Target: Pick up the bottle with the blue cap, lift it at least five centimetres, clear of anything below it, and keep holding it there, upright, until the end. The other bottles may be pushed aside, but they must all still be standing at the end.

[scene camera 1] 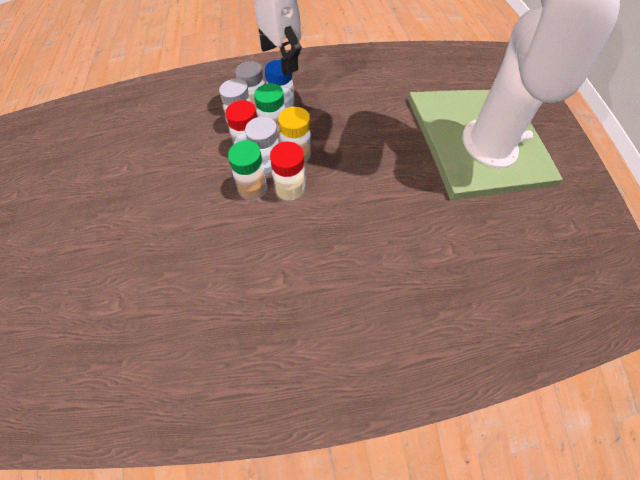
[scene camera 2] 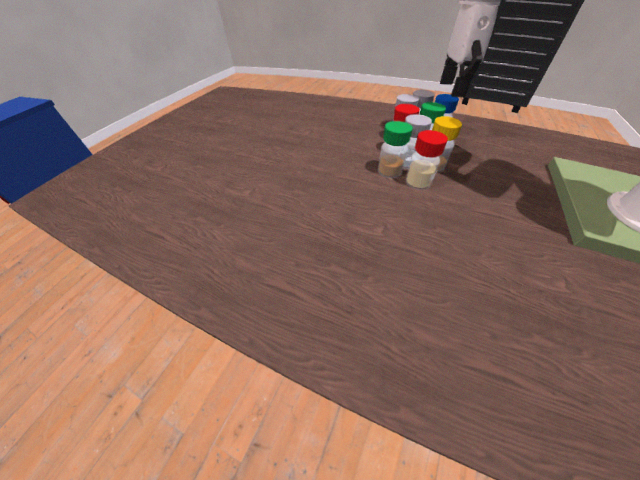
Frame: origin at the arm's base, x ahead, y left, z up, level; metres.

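Where they show: gripper, fingertip midpoint: (scene camera 1: 279, 60) (scene camera 2: 451, 90); arm's base at its link origin: (scene camera 1: 490, 144).
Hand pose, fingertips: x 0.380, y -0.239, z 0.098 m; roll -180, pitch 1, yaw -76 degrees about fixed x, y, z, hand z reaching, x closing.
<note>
Each offset is from my fingertips to the centre of the thing.
The bottle with the blue cap @(dz -0.070, dx +0.003, dy +0.000 m) (scene camera 1: 276, 74) (scene camera 2: 445, 104) stands upright on the table at the back right corner of the bottle group. My gripper (scene camera 1: 279, 54) (scene camera 2: 454, 81) is open and empty, with its fingers spread above and close to the blue cap. In the scene camera 1 view one finger overlaps the right edge of the cap. The gap between fingers and cap is hard to tell. A grey-capped bottle @(dz -0.070, dx +0.061, dy -0.016 m) (scene camera 1: 249, 73) (scene camera 2: 423, 97) stands to its left, and a green-capped bottle @(dz -0.070, dx +0.037, dy +0.070 m) (scene camera 1: 269, 98) (scene camera 2: 432, 111) stands in front of it. The lower part of the blue-capped bottle is partly hidden.
Other bottles stand upright in front: yellow-capped @(dz -0.070, dx +0.009, dy +0.147 m) (scene camera 1: 294, 122) (scene camera 2: 447, 128), red-capped @(dz -0.070, dx +0.041, dy +0.225 m) (scene camera 1: 287, 159) (scene camera 2: 431, 144) and green-capped @(dz -0.070, dx +0.106, dy +0.200 m) (scene camera 1: 245, 158) (scene camera 2: 397, 133), among several. The arm's base stands on a green board (scene camera 1: 439, 149) (scene camera 2: 568, 206) to the right. The table's back edge runs behind the group.
</note>
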